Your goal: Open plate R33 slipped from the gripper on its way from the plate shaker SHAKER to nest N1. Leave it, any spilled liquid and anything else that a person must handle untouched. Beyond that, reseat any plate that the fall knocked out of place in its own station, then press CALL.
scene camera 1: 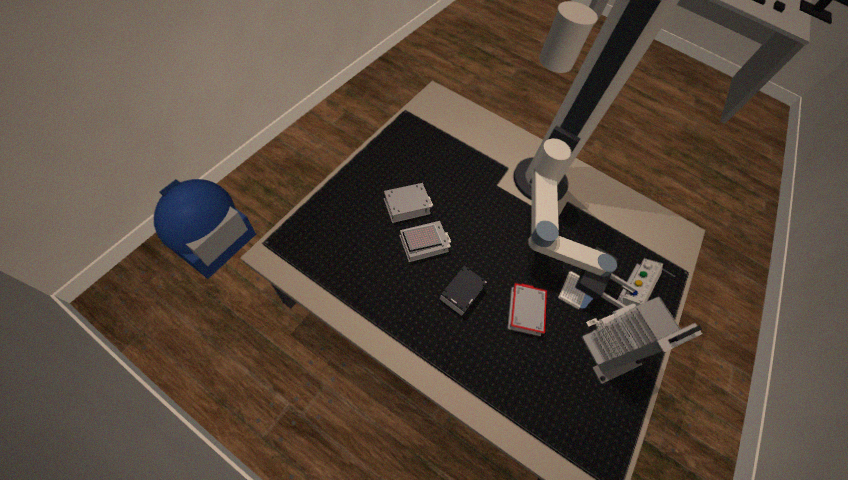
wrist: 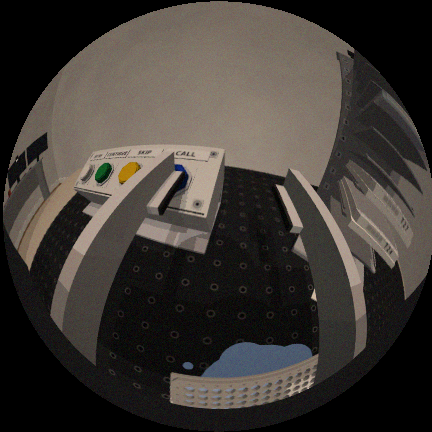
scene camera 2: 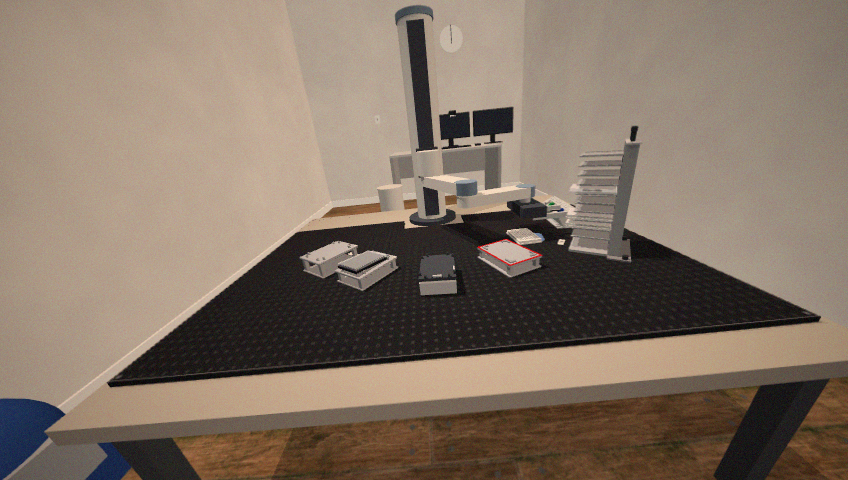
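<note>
My gripper is holding nothing, and I can see it in the wrist view as well. A button box is also in sight.
</note>
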